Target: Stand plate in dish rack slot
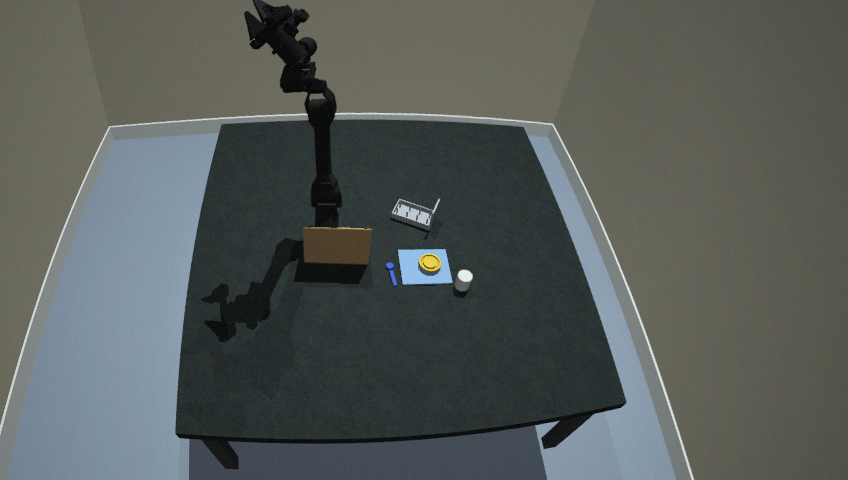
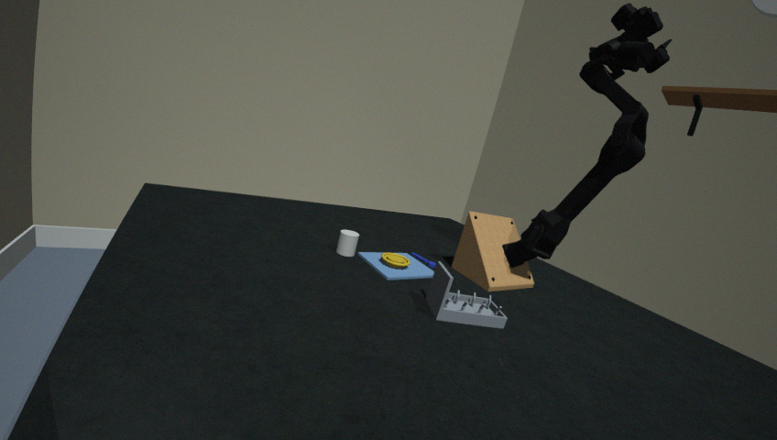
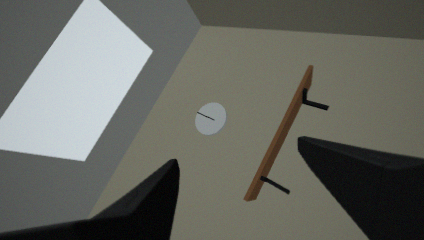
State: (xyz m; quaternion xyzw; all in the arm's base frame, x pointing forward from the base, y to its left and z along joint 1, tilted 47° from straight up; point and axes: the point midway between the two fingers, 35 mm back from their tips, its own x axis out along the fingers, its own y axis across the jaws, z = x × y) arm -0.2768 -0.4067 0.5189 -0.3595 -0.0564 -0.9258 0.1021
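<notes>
Right now my gripper tip is 52 cm short of the yellow plate, 23 cm to the left of it and 76 cm above it. Also, from my gripper tip: grey dish rack: 52 cm ahead, 3 cm to the right, 75 cm below; then blue spoon: 40 cm ahead, 25 cm to the right, 77 cm below; then light blue mat: 51 cm ahead, 23 cm to the right, 77 cm below.
</notes>
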